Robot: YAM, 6 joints.
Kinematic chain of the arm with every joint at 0, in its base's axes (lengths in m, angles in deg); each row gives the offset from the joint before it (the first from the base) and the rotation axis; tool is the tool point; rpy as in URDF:
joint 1: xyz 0 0 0.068 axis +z
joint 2: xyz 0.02 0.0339 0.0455 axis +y
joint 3: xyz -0.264 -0.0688 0 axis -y
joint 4: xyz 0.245 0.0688 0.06 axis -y
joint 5: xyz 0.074 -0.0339 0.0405 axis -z
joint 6: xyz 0.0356 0 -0.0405 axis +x
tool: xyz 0 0 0 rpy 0 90 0
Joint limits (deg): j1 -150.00..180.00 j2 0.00..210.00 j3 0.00..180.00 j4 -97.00..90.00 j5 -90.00..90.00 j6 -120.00..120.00
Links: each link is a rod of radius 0.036 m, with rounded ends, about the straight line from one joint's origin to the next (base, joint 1, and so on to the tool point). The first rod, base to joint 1, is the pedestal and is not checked.
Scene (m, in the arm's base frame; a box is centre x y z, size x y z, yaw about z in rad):
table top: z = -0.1
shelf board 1: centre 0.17 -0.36 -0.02 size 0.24 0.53 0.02 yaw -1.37
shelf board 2: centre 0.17 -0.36 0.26 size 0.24 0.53 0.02 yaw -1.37
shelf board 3: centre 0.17 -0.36 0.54 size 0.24 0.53 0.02 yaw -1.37
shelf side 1: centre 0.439 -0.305 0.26 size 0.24 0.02 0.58 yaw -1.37
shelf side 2: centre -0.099 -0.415 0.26 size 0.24 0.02 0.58 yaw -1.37
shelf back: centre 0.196 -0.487 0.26 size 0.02 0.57 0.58 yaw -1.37
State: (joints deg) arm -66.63 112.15 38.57 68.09 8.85 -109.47
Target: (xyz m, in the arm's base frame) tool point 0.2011 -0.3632 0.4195
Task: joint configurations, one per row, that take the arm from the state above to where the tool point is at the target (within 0.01 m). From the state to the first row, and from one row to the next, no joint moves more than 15 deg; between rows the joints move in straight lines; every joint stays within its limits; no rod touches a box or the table.
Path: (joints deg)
1: -53.18 108.57 28.93 73.57 14.10 -99.64
2: -39.74 104.98 19.28 79.04 19.35 -89.80
3: -26.29 101.40 9.64 84.52 24.60 -79.97
4: -12.84 97.81 0.00 90.00 29.85 -70.14
5: -20.02 84.60 13.54 87.16 20.73 -83.25
6: -27.20 71.38 27.07 84.32 11.62 -96.36
7: -34.37 58.17 40.61 81.49 2.50 -109.47
8: -40.88 69.86 51.69 77.53 3.68 -109.47
9: -47.39 81.55 62.78 73.58 4.86 -109.47
10: -53.90 93.24 73.87 69.63 6.04 -109.47
11: -60.41 104.93 84.95 65.67 7.22 -109.47

